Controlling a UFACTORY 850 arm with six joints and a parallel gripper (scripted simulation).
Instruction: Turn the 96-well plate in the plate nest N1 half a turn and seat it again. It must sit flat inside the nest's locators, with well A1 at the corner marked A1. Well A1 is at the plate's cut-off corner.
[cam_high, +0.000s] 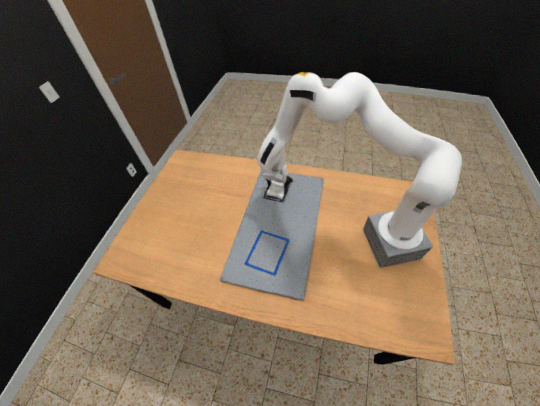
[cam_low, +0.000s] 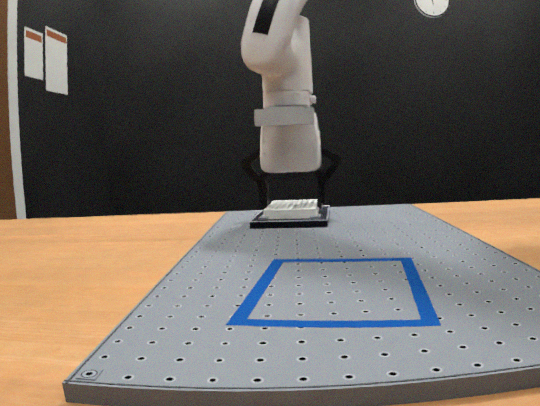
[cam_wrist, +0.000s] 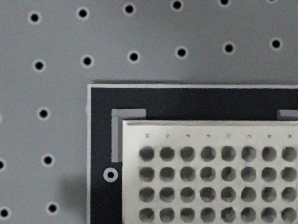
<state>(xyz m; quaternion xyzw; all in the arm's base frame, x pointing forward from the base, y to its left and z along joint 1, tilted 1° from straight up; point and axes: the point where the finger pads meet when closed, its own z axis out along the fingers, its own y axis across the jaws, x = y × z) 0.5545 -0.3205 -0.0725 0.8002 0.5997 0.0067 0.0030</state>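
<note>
Right now the white 96-well plate is 1 cm below my hand. The rest, counted from my hand: plate nest N1: 2 cm below.
</note>
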